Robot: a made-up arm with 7 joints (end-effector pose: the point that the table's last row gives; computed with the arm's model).
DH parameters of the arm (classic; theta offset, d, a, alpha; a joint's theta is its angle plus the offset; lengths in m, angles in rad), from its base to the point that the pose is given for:
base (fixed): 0 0 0 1.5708
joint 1: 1.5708 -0.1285 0 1.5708
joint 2: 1.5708 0 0 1.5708
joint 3: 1.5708 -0.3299 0 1.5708
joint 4: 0 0 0 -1.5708
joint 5: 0 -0.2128 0 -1.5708
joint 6: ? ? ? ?
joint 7: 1.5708 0 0 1.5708
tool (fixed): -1.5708 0 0 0
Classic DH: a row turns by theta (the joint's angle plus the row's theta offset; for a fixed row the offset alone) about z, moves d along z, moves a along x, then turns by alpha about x.
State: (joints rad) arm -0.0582 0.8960 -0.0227 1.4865 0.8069 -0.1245 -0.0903
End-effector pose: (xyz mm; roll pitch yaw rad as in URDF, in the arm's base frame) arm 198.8 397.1 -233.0 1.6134 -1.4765 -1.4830
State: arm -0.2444 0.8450 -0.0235 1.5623 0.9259 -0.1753 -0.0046
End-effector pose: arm 152.2 373.3 -268.7 -0.7081 -1.4479 0.7214
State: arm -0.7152 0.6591 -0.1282 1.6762 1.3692 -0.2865 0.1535
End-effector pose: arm -11.8 295.4 -333.7 -1.0378 -0.7237 1.1020
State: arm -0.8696 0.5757 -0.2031 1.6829 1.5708 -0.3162 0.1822
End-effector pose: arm -80.3 259.4 -338.9 -0.9461 -0.4277 1.2123
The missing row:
joint 6: -1.5708 0 0 1.5708
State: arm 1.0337 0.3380 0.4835 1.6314 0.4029 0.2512 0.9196
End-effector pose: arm 325.1 326.8 25.3 2.7015 -0.5293 3.0226
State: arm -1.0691 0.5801 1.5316 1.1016 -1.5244 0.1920 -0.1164
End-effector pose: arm -217.8 520.7 -127.9 2.0429 1.0045 0.2879
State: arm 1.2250 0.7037 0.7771 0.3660 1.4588 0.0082 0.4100
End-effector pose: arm 365.1 511.2 -73.8 -2.0432 0.4152 2.4599
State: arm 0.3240 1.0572 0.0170 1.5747 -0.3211 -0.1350 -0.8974
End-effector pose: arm 252.2 416.9 -82.5 2.8353 -0.1356 -1.7593
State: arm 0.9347 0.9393 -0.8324 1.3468 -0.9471 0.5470 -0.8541
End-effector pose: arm 361.7 342.3 -93.5 2.8267 0.4014 -1.1618
